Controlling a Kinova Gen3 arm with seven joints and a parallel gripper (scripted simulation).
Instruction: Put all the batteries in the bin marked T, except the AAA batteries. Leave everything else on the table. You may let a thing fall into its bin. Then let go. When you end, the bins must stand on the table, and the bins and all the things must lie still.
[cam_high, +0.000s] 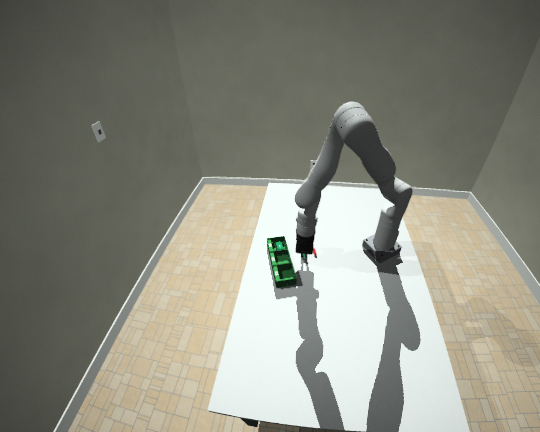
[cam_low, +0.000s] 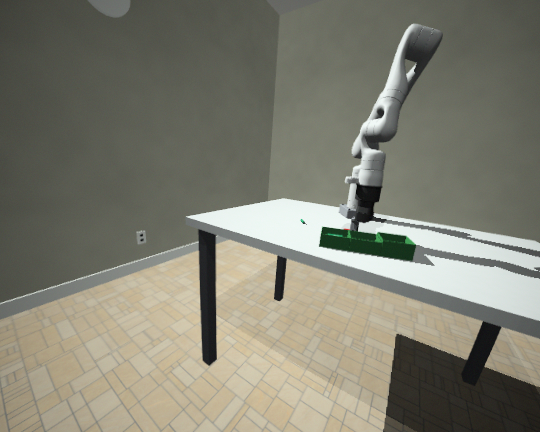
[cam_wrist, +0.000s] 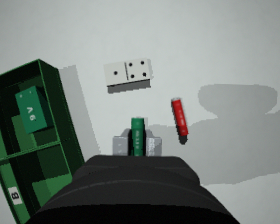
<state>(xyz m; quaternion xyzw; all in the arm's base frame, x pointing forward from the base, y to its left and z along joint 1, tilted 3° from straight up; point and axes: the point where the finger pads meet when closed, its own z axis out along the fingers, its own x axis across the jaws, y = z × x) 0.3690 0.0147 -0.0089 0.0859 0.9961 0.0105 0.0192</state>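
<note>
Now: hand 5 cm past the red battery, 2 cm to the left of it and 1 cm above it. Round my hand: green block-shaped battery (11 cm ahead, 6 cm to the right); then green bin tray (11 cm ahead, 3 cm to the left); then white domino (8 cm to the right, 1 cm below).
</note>
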